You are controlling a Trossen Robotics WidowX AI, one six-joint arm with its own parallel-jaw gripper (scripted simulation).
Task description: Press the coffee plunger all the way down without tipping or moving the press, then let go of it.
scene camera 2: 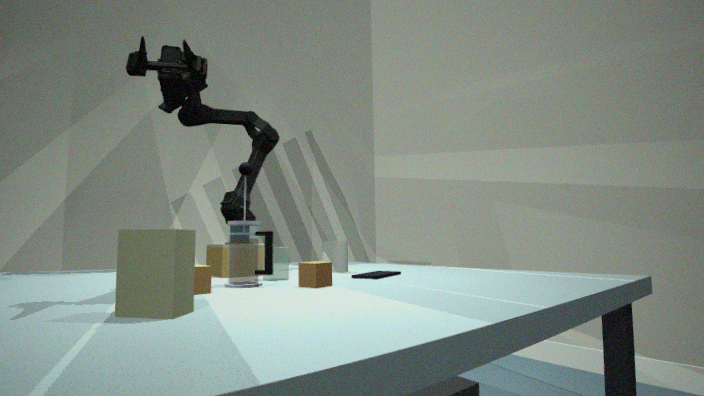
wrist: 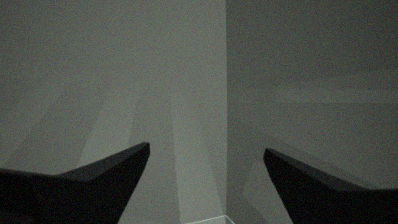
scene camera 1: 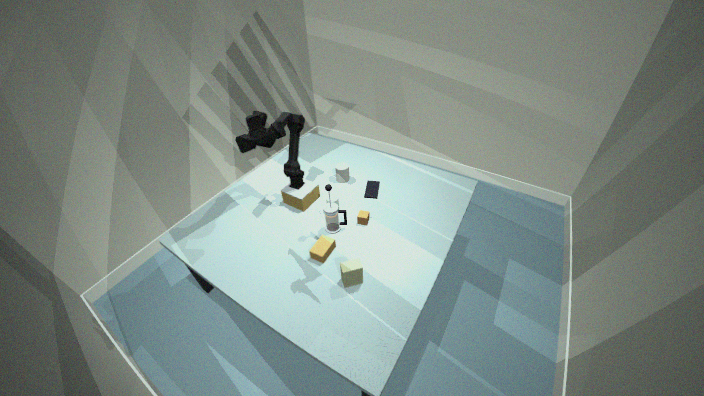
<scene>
My gripper is open and holds nothing. Further things: a glass coffee press and a small orange cube.
My gripper also shows in the wrist view and in scene camera 1.
</scene>
